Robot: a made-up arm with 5 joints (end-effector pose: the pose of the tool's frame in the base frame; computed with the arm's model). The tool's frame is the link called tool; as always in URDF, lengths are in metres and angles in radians. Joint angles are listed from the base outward.
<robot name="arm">
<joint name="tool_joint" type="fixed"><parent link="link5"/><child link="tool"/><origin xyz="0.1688 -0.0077 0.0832" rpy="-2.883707 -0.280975 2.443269"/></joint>
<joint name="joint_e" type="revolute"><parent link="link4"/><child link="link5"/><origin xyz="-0.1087 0.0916 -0.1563" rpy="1.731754 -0.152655 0.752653"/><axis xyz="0 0 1"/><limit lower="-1.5" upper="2.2"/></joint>
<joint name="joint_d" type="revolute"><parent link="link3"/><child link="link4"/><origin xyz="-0.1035 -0.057 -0.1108" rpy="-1.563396 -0.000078 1.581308"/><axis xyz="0 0 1"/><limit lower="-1.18" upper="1.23"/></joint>
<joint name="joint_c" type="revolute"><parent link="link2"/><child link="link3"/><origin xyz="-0.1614 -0.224 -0.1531" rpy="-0.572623 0.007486 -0.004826"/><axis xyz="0 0 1"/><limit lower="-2.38" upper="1.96"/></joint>
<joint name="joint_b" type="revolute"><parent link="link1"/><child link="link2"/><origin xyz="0.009 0.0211 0.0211" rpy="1.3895 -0.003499 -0.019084"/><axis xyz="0 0 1"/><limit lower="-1.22" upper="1.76"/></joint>
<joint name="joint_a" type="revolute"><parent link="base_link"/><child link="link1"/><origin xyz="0.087 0.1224 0.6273" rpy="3.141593 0 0"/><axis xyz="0 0 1"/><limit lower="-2.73" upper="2.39"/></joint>
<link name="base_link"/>
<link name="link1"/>
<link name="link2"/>
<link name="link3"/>
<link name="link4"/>
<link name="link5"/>
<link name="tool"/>
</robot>
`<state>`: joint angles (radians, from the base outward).
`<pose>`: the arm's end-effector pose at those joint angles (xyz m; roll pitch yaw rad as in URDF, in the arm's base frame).
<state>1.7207 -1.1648 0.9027 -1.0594 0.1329</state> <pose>-0.2111 0.4473 0.5392 -1.0036 -0.7132 0.4194</pose>
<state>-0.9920 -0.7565 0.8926 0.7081 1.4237</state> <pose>0.0201 -0.2779 0.8160 -0.2690 0.4117 1.0976</pose>
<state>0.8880 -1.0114 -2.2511 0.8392 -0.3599</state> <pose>-0.5259 0.2291 0.5902 2.7949 -0.2939 -0.4526</pose>
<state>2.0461 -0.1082 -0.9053 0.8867 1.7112</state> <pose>0.0490 0.4770 0.8427 -1.0093 -0.2813 -1.2299</pose>
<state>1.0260 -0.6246 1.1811 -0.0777 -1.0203</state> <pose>-0.3605 0.0259 0.8217 0.0581 0.1085 1.3832</pose>
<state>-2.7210 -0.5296 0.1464 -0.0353 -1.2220</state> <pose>0.3093 0.3234 1.0071 0.2709 0.8623 -0.2133</pose>
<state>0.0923 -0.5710 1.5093 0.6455 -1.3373</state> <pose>-0.0223 -0.2790 0.7830 0.6397 -0.3753 2.6923</pose>
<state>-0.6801 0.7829 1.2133 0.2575 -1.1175</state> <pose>0.4668 -0.1006 0.8352 1.5533 -0.8362 2.4608</pose>
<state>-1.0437 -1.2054 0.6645 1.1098 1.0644</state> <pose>0.0662 -0.3738 0.6397 -0.8454 0.2651 1.2722</pose>
